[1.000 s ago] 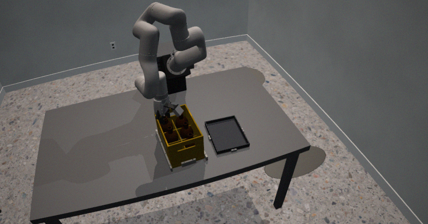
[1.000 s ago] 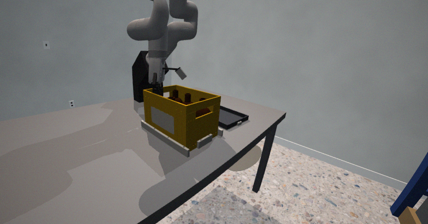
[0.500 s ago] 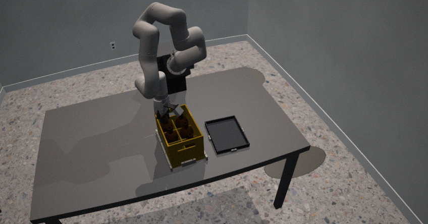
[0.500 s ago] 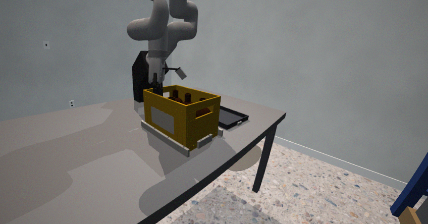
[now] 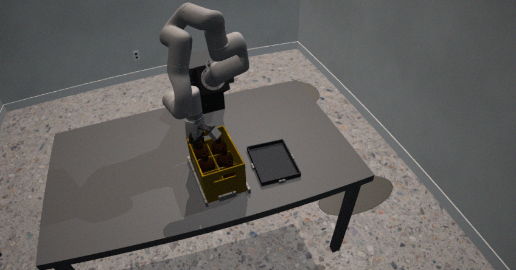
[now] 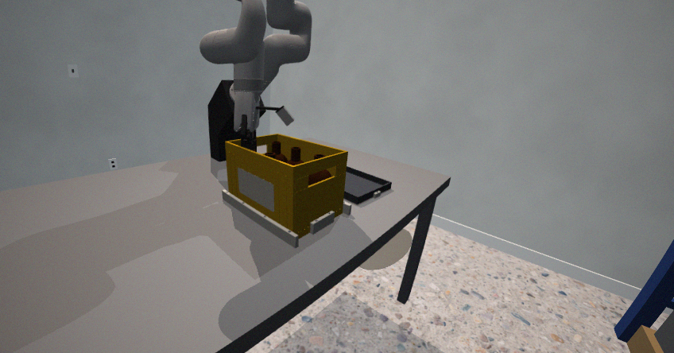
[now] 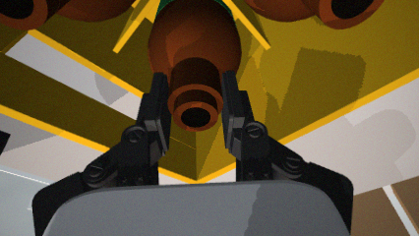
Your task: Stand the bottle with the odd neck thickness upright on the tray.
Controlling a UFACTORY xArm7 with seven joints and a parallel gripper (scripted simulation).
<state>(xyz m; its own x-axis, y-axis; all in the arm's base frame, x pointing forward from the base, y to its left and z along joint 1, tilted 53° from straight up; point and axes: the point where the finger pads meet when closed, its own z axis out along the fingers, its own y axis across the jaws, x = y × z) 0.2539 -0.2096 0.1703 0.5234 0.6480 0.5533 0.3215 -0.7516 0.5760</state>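
Now: hand 10 cm short of the yellow crate, 7 cm above it and 2 cm to the right of it. Also, from my hand: black tray: 28 cm to the left, 18 cm ahead, 15 cm below.
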